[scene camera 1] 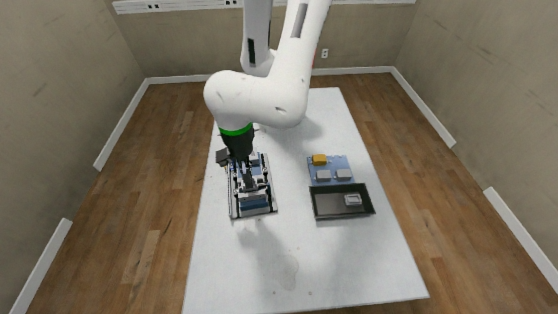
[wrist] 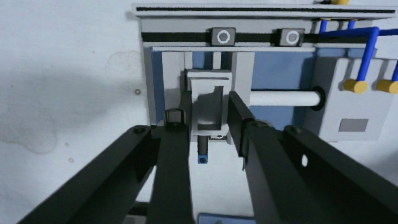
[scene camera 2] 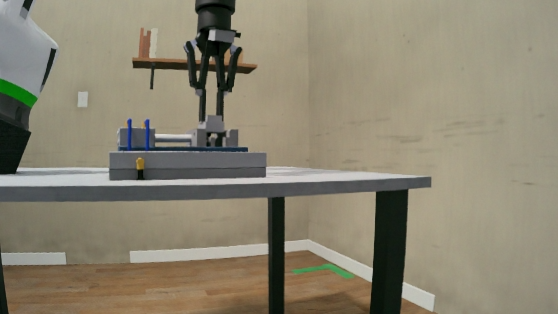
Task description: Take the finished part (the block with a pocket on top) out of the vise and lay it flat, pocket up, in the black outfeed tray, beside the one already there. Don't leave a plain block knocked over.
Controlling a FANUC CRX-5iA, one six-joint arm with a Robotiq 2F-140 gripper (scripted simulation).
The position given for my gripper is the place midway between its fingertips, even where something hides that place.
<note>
I see my gripper (scene camera 2: 210, 121).
My gripper shows as well in the wrist view (wrist: 209, 105).
</note>
